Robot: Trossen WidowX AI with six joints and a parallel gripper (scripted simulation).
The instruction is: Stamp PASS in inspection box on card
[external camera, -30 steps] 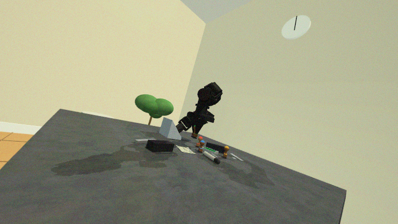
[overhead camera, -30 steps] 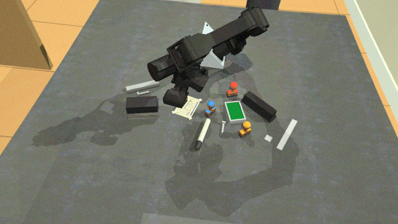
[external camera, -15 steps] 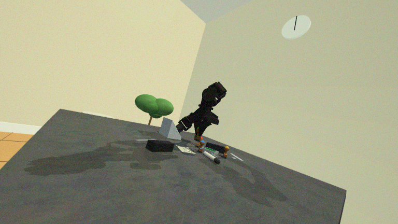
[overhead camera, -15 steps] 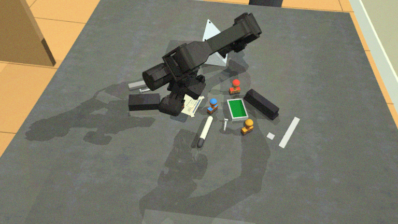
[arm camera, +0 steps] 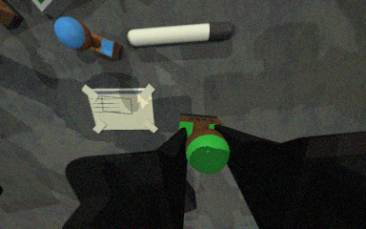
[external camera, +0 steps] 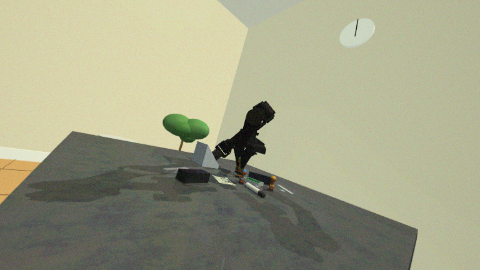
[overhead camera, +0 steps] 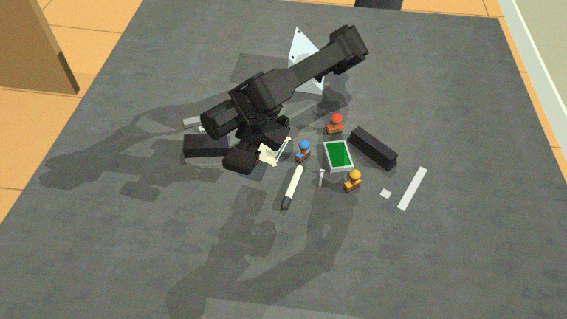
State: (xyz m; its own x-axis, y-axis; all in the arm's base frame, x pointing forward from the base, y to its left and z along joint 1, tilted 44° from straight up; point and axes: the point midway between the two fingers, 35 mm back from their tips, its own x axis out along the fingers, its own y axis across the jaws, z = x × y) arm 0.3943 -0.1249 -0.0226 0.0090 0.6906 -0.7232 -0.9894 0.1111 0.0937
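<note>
My gripper tip is 20 mm short of the white marker, 100 mm to the right of it and 70 mm above it. From my gripper tip the other things lie so: cream card: 110 mm behind, 20 mm to the left, 90 mm below; blue-knobbed stamp: 100 mm behind, 110 mm to the left, 60 mm below; green-knobbed stamp: right at my gripper tip.
</note>
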